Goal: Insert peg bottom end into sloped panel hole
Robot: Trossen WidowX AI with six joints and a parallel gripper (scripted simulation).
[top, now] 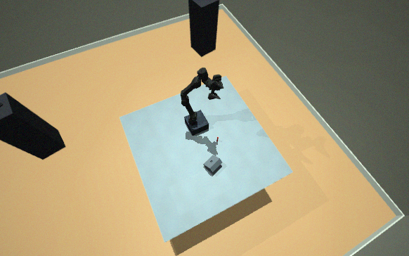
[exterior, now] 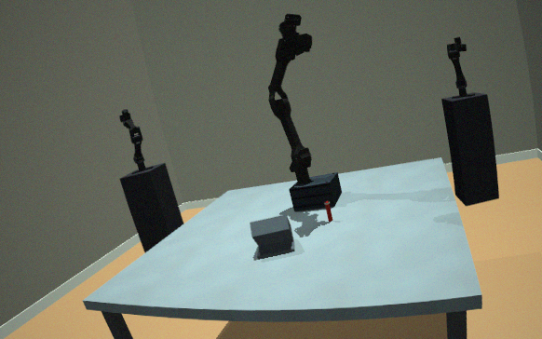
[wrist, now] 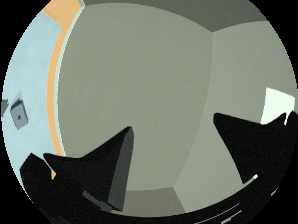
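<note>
The red peg is 69 cm below my gripper tip and 3 cm ahead of it. The rest, counted from my gripper tip: grey sloped panel block: 68 cm below, 20 cm ahead, 19 cm to the right.
</note>
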